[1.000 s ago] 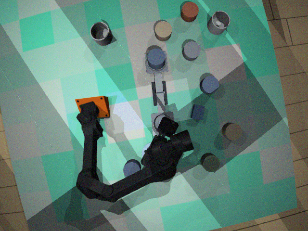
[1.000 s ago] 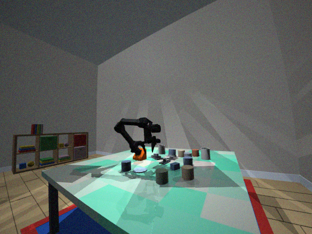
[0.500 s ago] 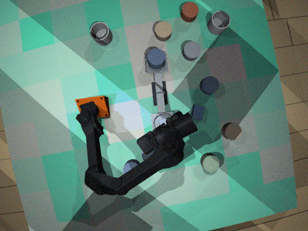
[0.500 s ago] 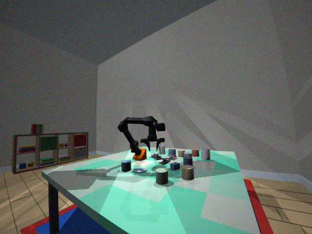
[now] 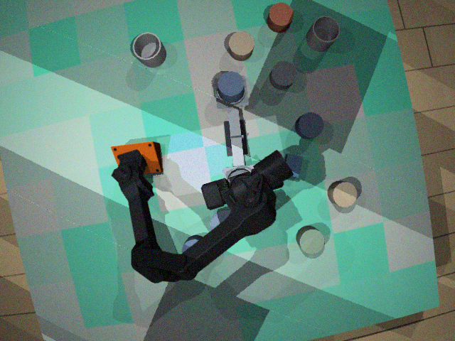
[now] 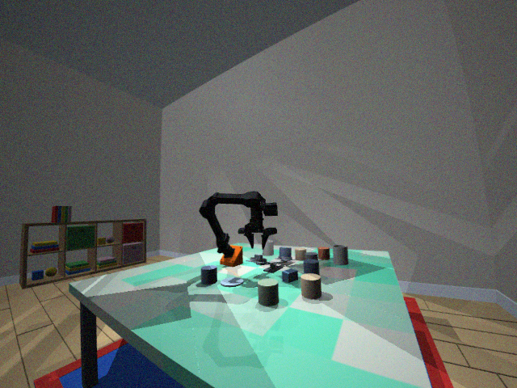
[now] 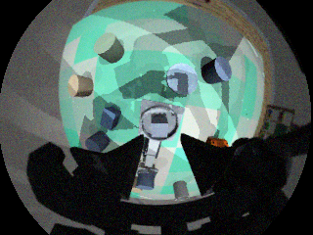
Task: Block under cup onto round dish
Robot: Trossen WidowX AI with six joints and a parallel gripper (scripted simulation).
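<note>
My gripper tip is 4 cm above the grey block. Round my gripper tip: round dish 13 cm below, 12 cm to the right, 7 cm behind; blue cuboid 16 cm ahead, 11 cm below, 1 cm to the left.
</note>
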